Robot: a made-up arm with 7 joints. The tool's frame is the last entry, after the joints.
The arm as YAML. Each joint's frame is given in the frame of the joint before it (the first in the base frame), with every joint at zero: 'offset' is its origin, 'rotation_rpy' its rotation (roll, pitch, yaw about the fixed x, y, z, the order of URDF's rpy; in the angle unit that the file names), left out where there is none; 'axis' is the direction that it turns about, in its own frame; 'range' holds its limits. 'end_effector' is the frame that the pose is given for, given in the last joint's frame.
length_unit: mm
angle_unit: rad
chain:
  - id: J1
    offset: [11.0, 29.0, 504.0]
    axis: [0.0, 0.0, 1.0]
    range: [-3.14, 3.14]
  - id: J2
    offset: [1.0, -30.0, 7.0]
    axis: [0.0, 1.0, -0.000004]
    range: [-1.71, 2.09]
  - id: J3
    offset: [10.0, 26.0, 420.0]
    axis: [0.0, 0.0, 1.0]
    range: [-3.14, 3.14]
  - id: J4
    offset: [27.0, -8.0, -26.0]
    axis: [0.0, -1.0, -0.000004]
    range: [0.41, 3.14]
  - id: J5
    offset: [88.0, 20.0, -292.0]
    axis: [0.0, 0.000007, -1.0]
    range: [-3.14, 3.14]
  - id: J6
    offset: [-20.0, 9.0, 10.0]
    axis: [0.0, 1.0, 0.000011]
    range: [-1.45, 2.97]
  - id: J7
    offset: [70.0, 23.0, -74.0]
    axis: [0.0, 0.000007, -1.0]
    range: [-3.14, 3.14]
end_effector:
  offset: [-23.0, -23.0, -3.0]
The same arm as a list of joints. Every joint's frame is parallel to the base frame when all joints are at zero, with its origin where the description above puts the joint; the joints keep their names.
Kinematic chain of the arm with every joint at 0, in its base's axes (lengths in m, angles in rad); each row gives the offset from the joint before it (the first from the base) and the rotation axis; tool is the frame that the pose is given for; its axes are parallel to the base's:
J1: xyz 0.0110 0.0290 0.5040 axis +z
J2: xyz 0.0010 -0.0300 0.0070 axis +y
J3: xyz 0.0100 0.0260 0.4200 axis +z
J4: xyz 0.0270 -0.0080 -0.0260 axis -y
J5: xyz 0.0880 0.0200 -0.2920 axis -z
J6: xyz -0.0200 0.0090 0.0100 axis +y
J7: xyz 0.0700 0.0230 -0.0740 axis -z
tool: xyz -0.0230 -0.0230 -0.0030
Joint limits (rad, base to tool): -3.1400..3.1400 -1.7100..2.0900 -3.1400..3.1400 0.4100..3.1400 -3.1400..3.1400 -1.4500..2.9700 -3.1400..3.1400

